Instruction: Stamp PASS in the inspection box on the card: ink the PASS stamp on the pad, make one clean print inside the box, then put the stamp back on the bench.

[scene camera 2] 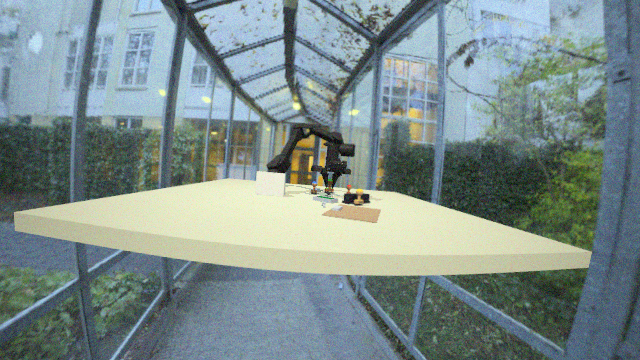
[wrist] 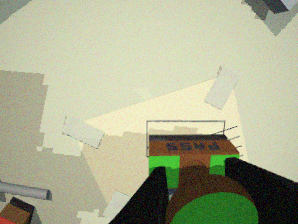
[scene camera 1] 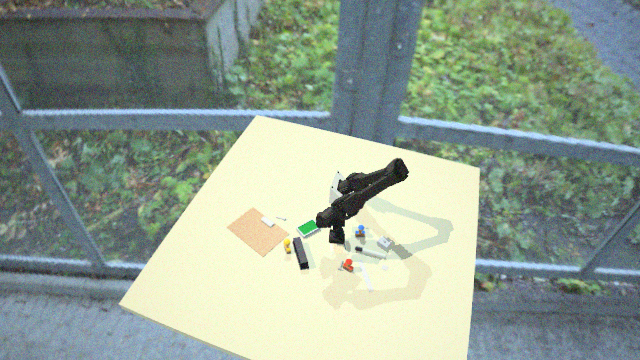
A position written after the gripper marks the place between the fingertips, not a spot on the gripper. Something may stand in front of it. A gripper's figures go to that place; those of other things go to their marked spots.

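Labels:
A pale card (wrist: 115,144) sits 0.15 m from the lens, while the gripper (wrist: 195,171) is 0.10 m from the lens.

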